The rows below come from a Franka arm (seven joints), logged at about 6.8 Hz.
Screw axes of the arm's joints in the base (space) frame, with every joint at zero. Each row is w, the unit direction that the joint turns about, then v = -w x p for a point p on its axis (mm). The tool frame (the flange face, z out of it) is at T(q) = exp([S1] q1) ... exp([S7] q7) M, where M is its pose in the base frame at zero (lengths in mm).
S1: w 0 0 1 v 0 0 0
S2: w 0 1 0 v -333 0 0
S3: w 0 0 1 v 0 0 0
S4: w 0 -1 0 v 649 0 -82.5
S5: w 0 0 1 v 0 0 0
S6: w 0 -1 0 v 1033 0 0
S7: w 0 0 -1 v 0 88 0
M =
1 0 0 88
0 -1 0 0
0 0 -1 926
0 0 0 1
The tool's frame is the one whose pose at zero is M.
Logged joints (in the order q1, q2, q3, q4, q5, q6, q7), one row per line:
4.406 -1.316 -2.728 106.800 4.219 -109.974 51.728
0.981 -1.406 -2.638 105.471 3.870 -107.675 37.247
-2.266 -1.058 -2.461 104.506 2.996 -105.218 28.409
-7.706 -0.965 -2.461 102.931 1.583 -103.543 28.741
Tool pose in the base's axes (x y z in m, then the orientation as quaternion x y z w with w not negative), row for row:
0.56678 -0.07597 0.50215 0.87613 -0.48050 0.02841 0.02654
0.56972 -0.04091 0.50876 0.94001 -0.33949 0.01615 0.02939
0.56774 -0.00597 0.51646 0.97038 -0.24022 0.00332 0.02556
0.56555 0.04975 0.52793 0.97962 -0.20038 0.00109 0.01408
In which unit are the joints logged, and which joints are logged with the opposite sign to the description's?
The joints are logged in degrees. Opposite sign: q1, q2, q4, q5, q6.
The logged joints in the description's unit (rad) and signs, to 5 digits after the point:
-0.07690 0.02297 -0.04761 -1.86401 -0.07364 1.91941 0.90282
-0.01712 0.02454 -0.04604 -1.84082 -0.06754 1.87928 0.65008
0.03955 0.01847 -0.04295 -1.82397 -0.05229 1.83640 0.49583
0.13450 0.01684 -0.04295 -1.79648 -0.02763 1.80717 0.50163

